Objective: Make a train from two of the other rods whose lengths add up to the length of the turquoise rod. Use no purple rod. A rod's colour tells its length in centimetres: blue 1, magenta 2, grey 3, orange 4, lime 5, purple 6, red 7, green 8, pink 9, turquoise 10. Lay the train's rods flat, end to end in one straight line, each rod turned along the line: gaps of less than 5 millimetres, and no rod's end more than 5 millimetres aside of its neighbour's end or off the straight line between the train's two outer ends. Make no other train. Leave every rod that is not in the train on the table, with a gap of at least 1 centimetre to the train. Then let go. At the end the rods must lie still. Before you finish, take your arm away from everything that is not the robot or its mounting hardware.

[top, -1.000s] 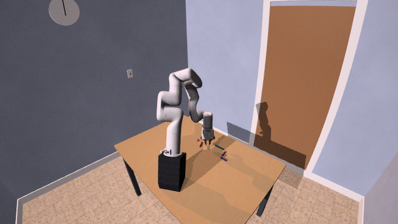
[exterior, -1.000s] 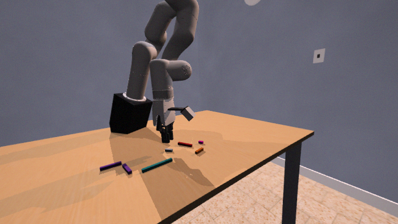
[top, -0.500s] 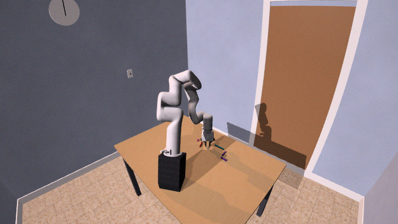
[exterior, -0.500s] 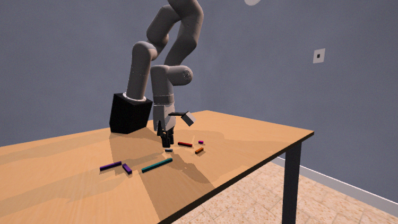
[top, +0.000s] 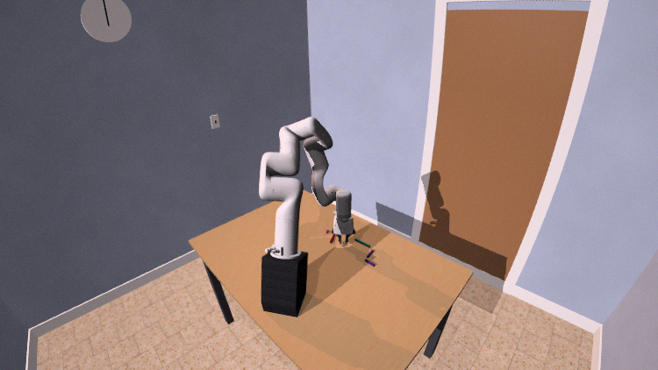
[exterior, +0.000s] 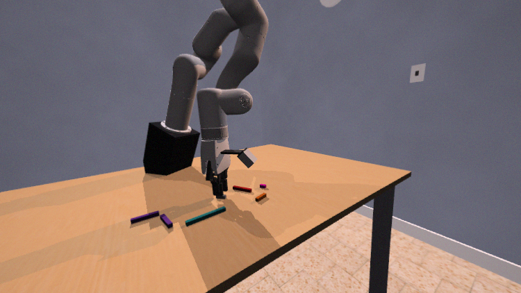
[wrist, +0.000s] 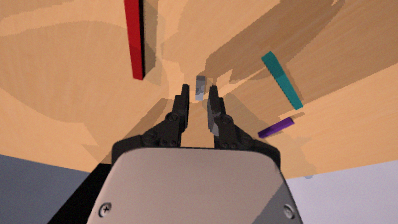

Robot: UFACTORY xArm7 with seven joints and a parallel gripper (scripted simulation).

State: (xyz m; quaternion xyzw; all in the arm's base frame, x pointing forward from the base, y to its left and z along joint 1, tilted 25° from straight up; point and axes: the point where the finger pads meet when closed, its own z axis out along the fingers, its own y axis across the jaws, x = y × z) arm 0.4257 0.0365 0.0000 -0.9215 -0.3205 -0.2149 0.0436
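Now: hand 3 cm above the grey rod. Round my hand: orange rod: 9 cm to the left, 8 cm ahead, 3 cm below; then turquoise rod: 8 cm ahead, 7 cm to the right, 3 cm below; then red rod: 8 cm to the left, 3 cm below.
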